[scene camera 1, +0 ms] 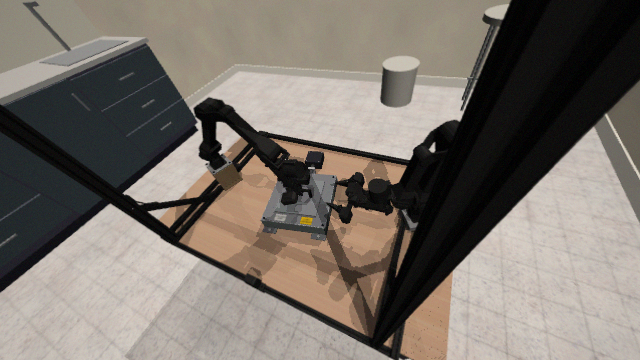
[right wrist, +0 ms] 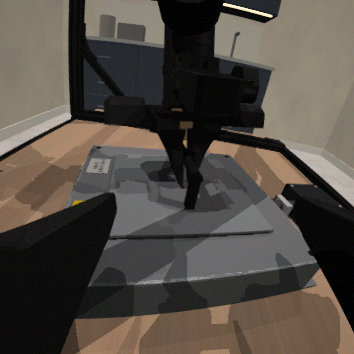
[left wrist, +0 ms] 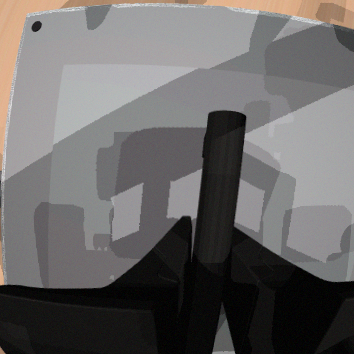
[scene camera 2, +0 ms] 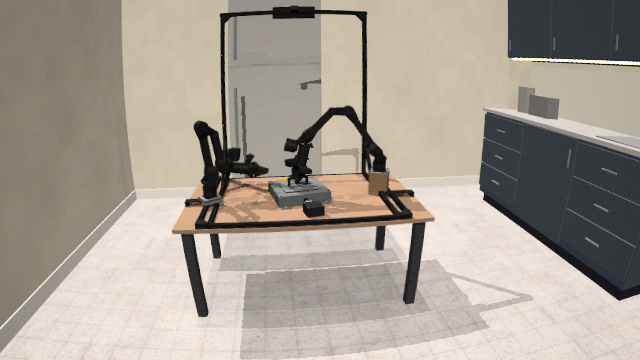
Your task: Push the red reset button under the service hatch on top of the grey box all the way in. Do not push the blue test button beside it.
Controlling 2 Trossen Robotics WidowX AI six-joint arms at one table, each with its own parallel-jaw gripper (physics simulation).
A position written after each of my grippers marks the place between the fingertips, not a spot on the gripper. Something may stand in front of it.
Observation:
My right gripper (scene camera 1: 331, 192) is open, holding nothing. Also in view: my left gripper (left wrist: 199, 223) and a grey box (left wrist: 289, 46).
My left gripper shows as well in the right wrist view (right wrist: 184, 183). My right gripper shows as well in the right wrist view (right wrist: 206, 203). The grey box shows as well in the right wrist view (right wrist: 134, 276).

